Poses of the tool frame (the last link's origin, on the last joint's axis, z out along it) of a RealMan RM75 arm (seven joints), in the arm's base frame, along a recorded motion.
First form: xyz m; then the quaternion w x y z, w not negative.
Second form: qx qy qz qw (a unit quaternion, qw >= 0); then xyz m. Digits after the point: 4 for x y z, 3 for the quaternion.
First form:
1: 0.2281 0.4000 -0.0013 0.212 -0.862 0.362 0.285
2: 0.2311 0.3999 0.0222 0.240 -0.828 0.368 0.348
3: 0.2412 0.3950 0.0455 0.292 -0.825 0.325 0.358
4: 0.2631 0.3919 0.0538 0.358 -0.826 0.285 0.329
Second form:
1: -0.862 0.362 0.285 0.212 0.2281 0.4000 -0.0013
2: -0.828 0.368 0.348 0.240 0.2311 0.3999 0.0222
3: -0.825 0.325 0.358 0.292 0.2412 0.3950 0.0455
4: -0.826 0.285 0.329 0.358 0.2631 0.3919 0.0538
